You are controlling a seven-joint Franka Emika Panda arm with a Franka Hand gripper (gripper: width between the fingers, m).
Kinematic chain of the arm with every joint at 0, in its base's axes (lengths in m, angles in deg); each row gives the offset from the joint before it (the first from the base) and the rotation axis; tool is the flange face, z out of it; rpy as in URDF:
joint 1: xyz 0 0 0.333 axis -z
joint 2: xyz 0 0 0 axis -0.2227 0.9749 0
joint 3: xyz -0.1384 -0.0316 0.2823 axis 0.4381 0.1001 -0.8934
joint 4: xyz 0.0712 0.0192 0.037 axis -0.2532 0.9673 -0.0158
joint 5: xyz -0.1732 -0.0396 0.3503 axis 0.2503 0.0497 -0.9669
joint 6: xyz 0 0 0 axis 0.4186 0.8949 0.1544
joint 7: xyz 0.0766 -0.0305 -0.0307 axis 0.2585 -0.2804 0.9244
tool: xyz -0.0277 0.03 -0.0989 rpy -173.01 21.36 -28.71
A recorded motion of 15 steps. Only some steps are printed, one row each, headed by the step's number.
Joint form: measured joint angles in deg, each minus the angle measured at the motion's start. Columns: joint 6, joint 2, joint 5, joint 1, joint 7, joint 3, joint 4.
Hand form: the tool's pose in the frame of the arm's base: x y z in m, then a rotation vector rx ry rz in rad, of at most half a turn. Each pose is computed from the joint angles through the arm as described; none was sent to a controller.
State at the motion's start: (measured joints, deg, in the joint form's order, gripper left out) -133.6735 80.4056 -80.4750 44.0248 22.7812 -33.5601 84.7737
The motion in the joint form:
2: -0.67 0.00 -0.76 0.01 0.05 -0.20 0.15
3: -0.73 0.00 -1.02 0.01 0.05 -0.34 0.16
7: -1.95 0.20 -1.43 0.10 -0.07 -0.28 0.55
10: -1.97 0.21 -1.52 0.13 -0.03 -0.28 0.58
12: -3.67 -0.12 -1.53 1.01 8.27 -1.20 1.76
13: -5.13 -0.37 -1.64 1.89 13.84 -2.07 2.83
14: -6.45 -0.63 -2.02 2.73 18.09 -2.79 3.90
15: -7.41 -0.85 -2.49 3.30 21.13 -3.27 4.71
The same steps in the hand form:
2: 0.6045 0.0792 0.1468 -1.8427 0.1057 0.6282
3: 0.6048 0.0806 0.1477 -1.8385 0.1067 0.6264
7: 0.6045 0.0796 0.1432 -1.8409 0.1298 0.6177
10: 0.6044 0.0794 0.1431 -1.8394 0.1310 0.6169
12: 0.6026 0.0793 0.1438 -1.8379 0.0108 0.4994
13: 0.6008 0.0790 0.1445 -1.8332 -0.0650 0.4170
14: 0.5988 0.0781 0.1449 -1.8268 -0.1152 0.3521
15: 0.5973 0.0777 0.1453 -1.8207 -0.1482 0.3055

